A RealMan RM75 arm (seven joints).
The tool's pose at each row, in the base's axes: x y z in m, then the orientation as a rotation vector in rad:
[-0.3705, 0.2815, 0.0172, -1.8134, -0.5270, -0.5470]
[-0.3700, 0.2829, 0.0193, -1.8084, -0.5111, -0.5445]
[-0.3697, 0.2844, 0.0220, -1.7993, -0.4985, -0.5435]
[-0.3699, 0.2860, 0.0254, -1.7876, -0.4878, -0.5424]
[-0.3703, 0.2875, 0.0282, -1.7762, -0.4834, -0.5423]
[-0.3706, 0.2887, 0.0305, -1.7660, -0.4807, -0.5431]
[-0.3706, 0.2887, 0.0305, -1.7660, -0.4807, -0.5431]
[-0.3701, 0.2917, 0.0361, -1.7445, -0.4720, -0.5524]
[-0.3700, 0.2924, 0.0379, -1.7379, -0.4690, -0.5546]
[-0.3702, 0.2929, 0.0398, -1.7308, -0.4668, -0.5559]
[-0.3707, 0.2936, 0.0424, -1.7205, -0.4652, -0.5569]
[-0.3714, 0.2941, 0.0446, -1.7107, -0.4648, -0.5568]
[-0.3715, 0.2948, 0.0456, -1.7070, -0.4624, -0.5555]
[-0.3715, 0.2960, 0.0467, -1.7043, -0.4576, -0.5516]
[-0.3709, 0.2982, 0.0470, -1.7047, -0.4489, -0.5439]
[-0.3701, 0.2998, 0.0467, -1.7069, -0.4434, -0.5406]
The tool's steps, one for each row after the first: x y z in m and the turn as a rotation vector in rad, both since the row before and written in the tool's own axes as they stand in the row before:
[0.0018, -0.0017, 0.0008, 0.0044, 0.0082, 0.0120]
[0.0020, -0.0023, 0.0007, 0.0078, 0.0088, 0.0088]
[0.0020, -0.0032, 0.0006, 0.0104, 0.0086, 0.0074]
[0.0014, -0.0028, 0.0007, 0.0103, 0.0058, 0.0026]
[0.0012, -0.0023, 0.0006, 0.0090, 0.0051, 0.0010]
[0.0000, 0.0000, 0.0000, 0.0000, 0.0000, 0.0000]
[0.0038, -0.0048, 0.0017, 0.0163, 0.0171, 0.0000]
[0.0012, -0.0015, 0.0003, 0.0052, 0.0050, 0.0006]
[0.0010, -0.0017, 0.0001, 0.0060, 0.0042, 0.0005]
[0.0011, -0.0025, 0.0001, 0.0091, 0.0047, 0.0001]
[0.0007, -0.0022, 0.0000, 0.0091, 0.0033, -0.0001]
[0.0005, -0.0010, 0.0005, 0.0036, 0.0017, 0.0022]
[0.0007, -0.0011, 0.0010, 0.0032, 0.0011, 0.0053]
[0.0007, -0.0003, 0.0022, 0.0011, 0.0000, 0.0102]
[0.0005, 0.0004, 0.0017, -0.0016, 0.0004, 0.0056]

